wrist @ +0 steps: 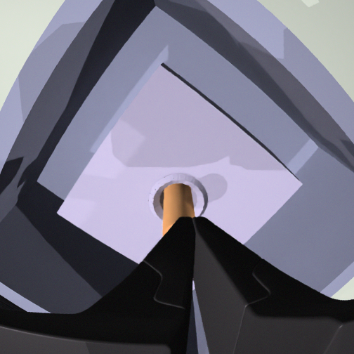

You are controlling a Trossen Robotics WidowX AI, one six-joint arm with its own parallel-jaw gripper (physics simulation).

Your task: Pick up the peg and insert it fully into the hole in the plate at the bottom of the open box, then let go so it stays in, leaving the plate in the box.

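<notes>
The orange peg point(177, 205) stands in the round hole of the plate, with its lower end inside the raised ring. The pale lilac plate point(150, 145) lies at the bottom of the open box point(295, 240). My gripper point(190, 229) is shut and empty, its black fingertips together in front of the peg in the wrist view. The fingers hide the upper part of the peg and the near corner of the plate. How deep the peg sits cannot be told from this view.
The box walls rise around the plate on all sides, with a dark shadowed wall point(55, 240) at the lower left. Pale ground point(22, 30) shows outside the box at the upper corners.
</notes>
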